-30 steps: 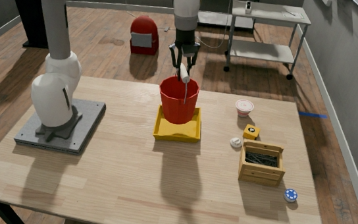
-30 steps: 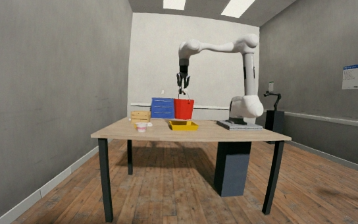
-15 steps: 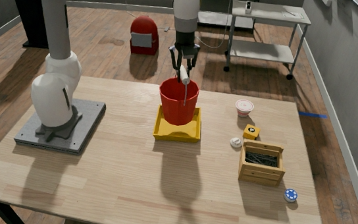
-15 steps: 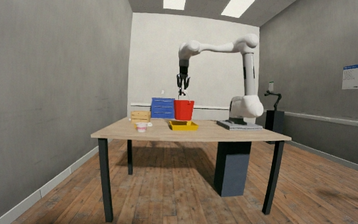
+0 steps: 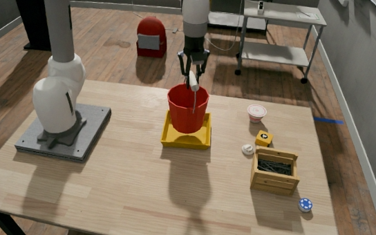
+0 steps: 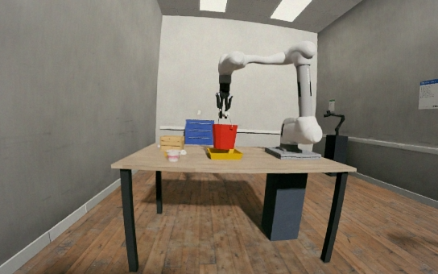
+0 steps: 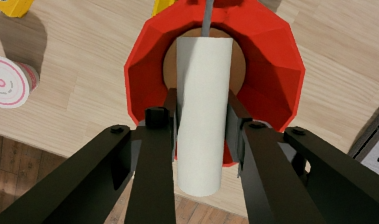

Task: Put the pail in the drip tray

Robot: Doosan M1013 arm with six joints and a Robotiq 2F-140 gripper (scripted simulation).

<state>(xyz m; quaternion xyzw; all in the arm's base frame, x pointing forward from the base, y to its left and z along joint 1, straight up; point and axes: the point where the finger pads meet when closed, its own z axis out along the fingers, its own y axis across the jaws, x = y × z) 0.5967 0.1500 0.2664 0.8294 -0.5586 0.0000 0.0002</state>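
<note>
Now: the red pail 10 mm behind my hand and 100 mm below it. The rest, counted from my hand: white cup (320 mm ahead, 170 mm to the left, 270 mm below); then blue disc (520 mm ahead, 330 mm to the right, 300 mm below); then yellow drip tray (20 mm behind, 10 mm to the right, 290 mm below).
</note>
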